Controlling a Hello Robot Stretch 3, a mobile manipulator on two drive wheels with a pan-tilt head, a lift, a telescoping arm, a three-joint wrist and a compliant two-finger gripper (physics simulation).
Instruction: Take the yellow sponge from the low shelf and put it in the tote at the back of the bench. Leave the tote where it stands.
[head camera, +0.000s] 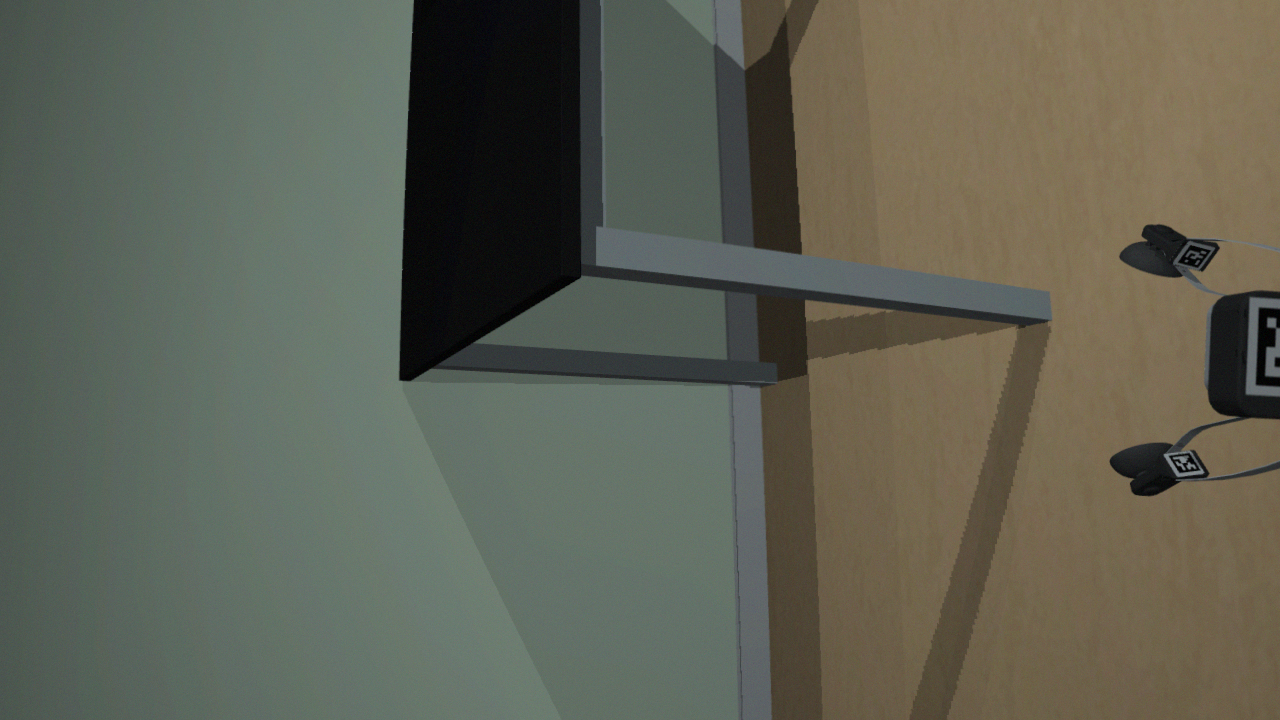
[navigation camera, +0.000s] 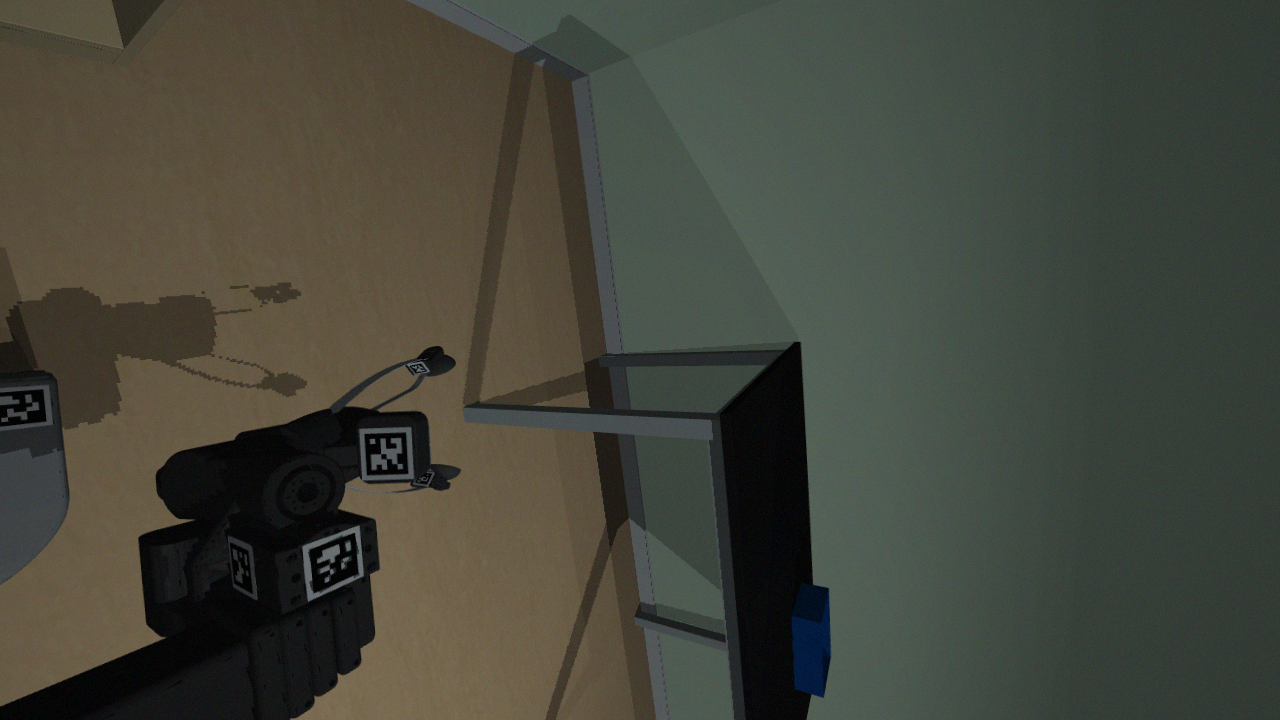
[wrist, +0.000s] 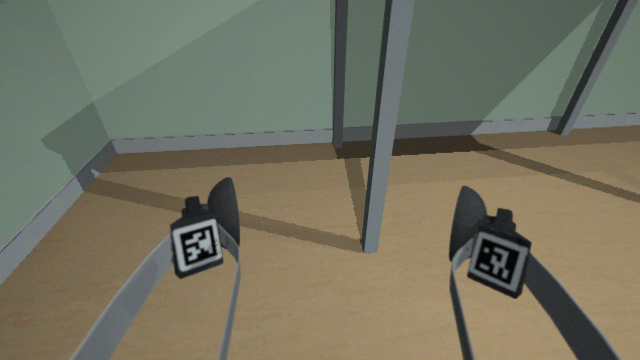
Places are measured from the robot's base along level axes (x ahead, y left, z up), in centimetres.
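Where they show: gripper, fingertip midpoint: (head camera: 1130, 360) (navigation camera: 448, 415).
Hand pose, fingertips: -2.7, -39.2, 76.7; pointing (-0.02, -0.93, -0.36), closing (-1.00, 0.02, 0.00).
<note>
After its pixels a point has its place, as x, y, z.
The yellow sponge does not show in these views. The bench has a black top (head camera: 496, 179) @[-29.1, -130.1, 91.4] (navigation camera: 765, 501) @[-41.8, -130.4, 91.4] and grey legs; one front leg (wrist: 385, 125) shows in the wrist view. A blue tote (navigation camera: 811, 640) @[-101.2, -162.6, 98.0] stands on the bench top at its wall-side edge, at the lower right of the navigation view. My gripper (head camera: 1150, 358) @[-2.7, -39.2, 76.7] (navigation camera: 443, 418) @[-2.7, -39.2, 76.7] (wrist: 342, 207) @[-2.7, -39.2, 76.7] is open, with its fingers wide apart and nothing held. It hangs over the floor in front of the bench. The front leg shows beyond the fingers, between them in the wrist view.
A corner of tan wooden furniture (navigation camera: 53, 16) @[62.4, -20.4, 7.9] shows at the top left of the navigation view. A green wall (head camera: 223, 358) @[-1.0, -193.7, 126.5] (navigation camera: 984, 313) @[9.1, -192.2, 151.5] (wrist: 215, 90) stands behind the bench, with a grey baseboard (head camera: 750, 537) @[36.5, -186.6, 4.7] (wrist: 225, 140) along the wooden floor. A room corner lies left of the bench in the wrist view.
</note>
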